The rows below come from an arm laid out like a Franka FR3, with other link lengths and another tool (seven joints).
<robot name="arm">
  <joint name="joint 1" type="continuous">
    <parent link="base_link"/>
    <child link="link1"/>
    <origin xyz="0 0 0.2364" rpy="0 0 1.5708"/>
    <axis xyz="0 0 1"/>
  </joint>
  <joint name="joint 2" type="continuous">
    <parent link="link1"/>
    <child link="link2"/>
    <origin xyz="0 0 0" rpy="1.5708 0 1.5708"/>
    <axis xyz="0 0 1"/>
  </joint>
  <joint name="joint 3" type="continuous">
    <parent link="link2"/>
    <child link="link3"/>
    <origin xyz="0 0.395 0" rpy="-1.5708 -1.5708 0"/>
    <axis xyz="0 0 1"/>
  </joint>
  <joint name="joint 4" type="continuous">
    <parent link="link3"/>
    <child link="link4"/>
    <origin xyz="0 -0.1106 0" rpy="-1.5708 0 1.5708"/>
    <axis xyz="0 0 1"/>
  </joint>
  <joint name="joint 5" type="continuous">
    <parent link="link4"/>
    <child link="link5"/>
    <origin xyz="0.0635 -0.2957 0" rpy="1.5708 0 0"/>
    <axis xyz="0 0 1"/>
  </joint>
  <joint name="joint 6" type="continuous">
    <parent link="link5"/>
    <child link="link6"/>
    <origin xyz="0 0 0" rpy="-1.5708 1.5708 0"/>
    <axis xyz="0 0 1"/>
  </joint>
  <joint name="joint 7" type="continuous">
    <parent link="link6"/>
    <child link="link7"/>
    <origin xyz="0 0.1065 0" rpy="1.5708 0 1.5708"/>
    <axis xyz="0 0 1"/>
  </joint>
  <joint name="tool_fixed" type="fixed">
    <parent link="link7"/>
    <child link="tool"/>
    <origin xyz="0.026 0.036 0.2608" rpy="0 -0.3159 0.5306"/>
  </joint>
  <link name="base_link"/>
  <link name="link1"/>
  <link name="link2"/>
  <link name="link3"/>
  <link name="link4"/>
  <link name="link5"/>
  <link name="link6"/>
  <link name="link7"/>
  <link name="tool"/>
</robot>
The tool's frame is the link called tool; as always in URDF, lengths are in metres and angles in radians. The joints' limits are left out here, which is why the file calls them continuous.
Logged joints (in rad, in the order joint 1, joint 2, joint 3, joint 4, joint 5, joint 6, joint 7), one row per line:
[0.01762 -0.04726 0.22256 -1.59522 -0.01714 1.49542 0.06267]
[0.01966 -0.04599 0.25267 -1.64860 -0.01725 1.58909 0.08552]
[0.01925 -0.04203 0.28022 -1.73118 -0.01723 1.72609 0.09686]
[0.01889 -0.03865 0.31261 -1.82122 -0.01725 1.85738 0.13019]
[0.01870 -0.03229 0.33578 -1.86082 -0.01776 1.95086 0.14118]
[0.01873 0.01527 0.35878 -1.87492 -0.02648 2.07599 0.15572]
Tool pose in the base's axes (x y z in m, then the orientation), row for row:
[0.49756 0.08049 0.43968 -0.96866 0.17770 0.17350 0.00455]
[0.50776 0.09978 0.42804 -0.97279 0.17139 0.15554 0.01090]
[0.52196 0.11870 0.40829 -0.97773 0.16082 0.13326 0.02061]
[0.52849 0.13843 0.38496 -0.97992 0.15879 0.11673 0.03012]
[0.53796 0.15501 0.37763 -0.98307 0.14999 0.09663 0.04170]
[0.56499 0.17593 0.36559 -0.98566 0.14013 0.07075 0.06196]
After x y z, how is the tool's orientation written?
As a quaternion, x y z w.
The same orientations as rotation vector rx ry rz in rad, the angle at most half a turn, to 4 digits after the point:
[-3.0343 0.5566 0.5435]
[-3.0351 0.5347 0.4853]
[-3.0320 0.4987 0.4132]
[-3.0209 0.4895 0.3599]
[-3.0090 0.4591 0.2958]
[-2.9800 0.4237 0.2139]

